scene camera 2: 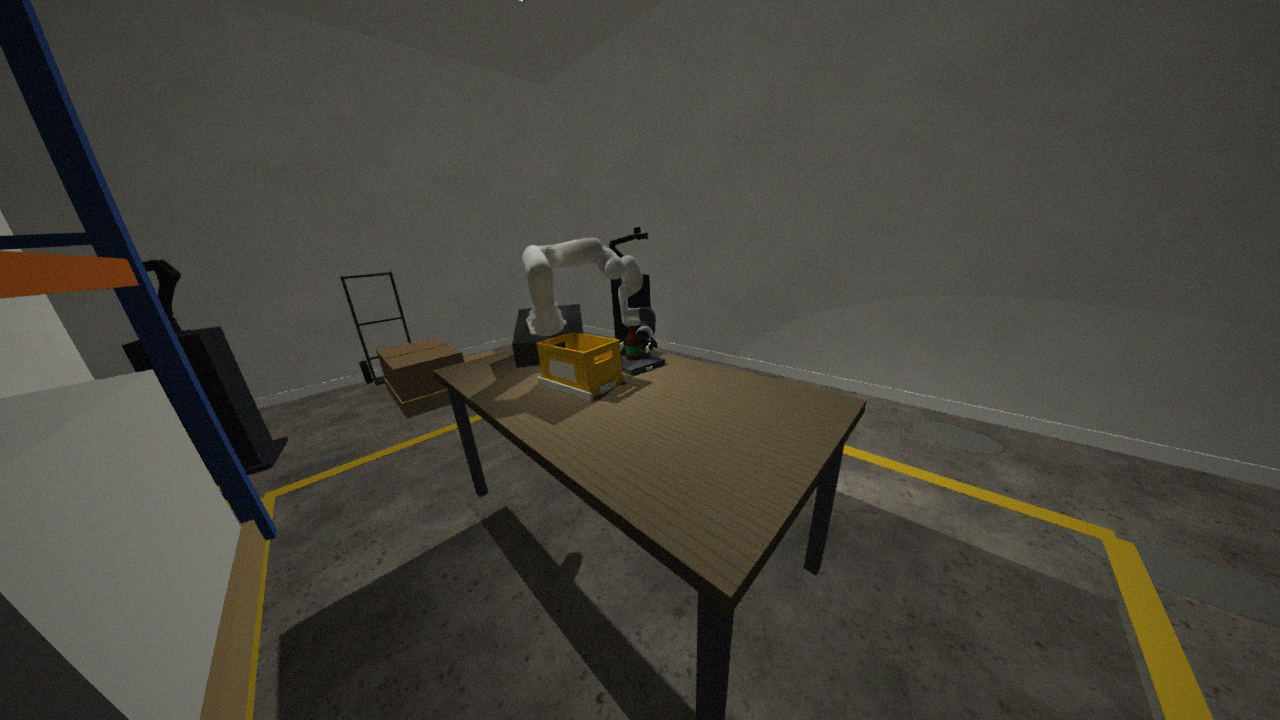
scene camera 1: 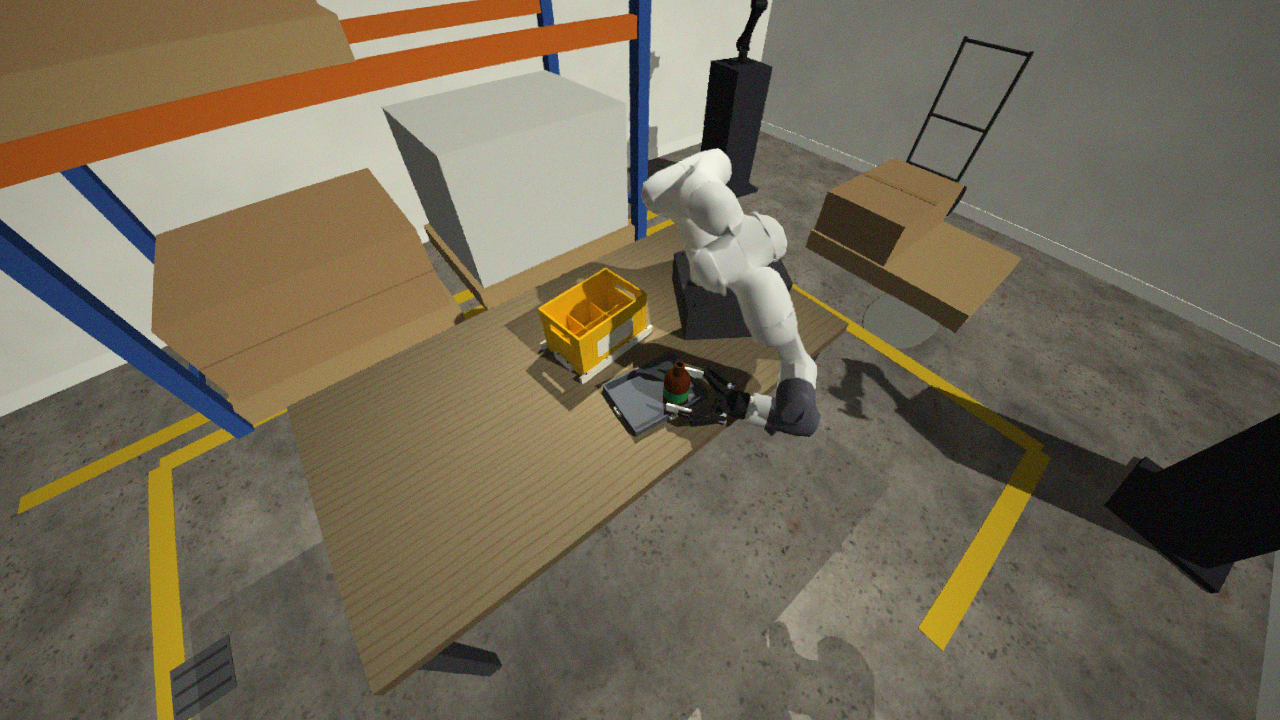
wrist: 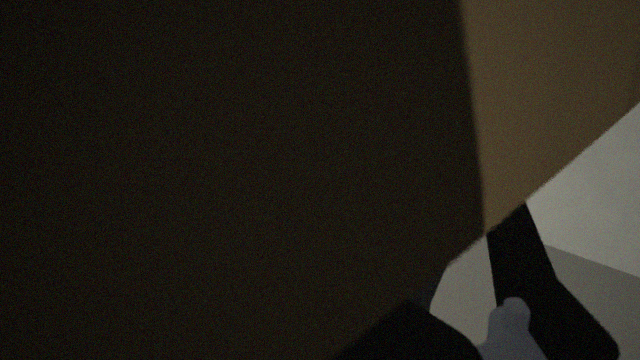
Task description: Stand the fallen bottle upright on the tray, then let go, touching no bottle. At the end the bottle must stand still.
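Note:
The brown bottle with a green band (scene camera 1: 676, 383) (scene camera 2: 633, 343) stands upright on the grey tray (scene camera 1: 637, 399) (scene camera 2: 648, 366), near the side toward the arm. My gripper (scene camera 1: 683, 389) is open and lies low and level. Its fingertips are on either side of the bottle, spread wide, with the bottle between them but not gripped. Whether a finger lightly touches the bottle cannot be told. In the wrist view a large dark brown surface fills most of the picture, too close to make out, with black and grey finger parts at the lower right. The bottle's base is partly hidden.
A yellow crate with dividers (scene camera 1: 617, 333) (scene camera 2: 581, 362) stands on a white base beside the tray, on the wooden table (scene camera 1: 465, 483) (scene camera 2: 716, 447). The table's long edge runs close by the gripper. A shelf rack (scene camera 1: 639, 125) and cartons (scene camera 1: 881, 210) stand beyond the table.

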